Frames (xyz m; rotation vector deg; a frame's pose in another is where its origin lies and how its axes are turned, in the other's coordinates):
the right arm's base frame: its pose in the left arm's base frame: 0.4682 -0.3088 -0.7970 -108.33 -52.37 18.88
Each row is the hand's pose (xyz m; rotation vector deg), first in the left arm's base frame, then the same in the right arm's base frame.
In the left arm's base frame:
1: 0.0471 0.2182 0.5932 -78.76 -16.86 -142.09
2: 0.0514 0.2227 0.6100 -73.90 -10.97 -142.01
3: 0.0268 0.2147 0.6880 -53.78 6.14 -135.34
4: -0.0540 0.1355 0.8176 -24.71 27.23 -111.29
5: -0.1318 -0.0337 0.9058 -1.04 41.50 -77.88
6: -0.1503 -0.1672 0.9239 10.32 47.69 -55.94
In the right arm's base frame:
1: 0.3058 -1.5117 -0.0942 -67.35 108.90 -49.91
2: 0.3145 -1.5253 -0.1020 -63.41 114.73 -49.01
3: 0.3041 -1.6014 -0.1313 -41.54 133.15 -47.22
4: 0.2125 -1.7297 -0.2001 6.33 150.86 -38.74
5: 0.0521 -1.7991 -0.3092 60.50 149.45 -22.81
6: -0.0532 -1.7904 -0.3947 91.02 139.36 -9.97

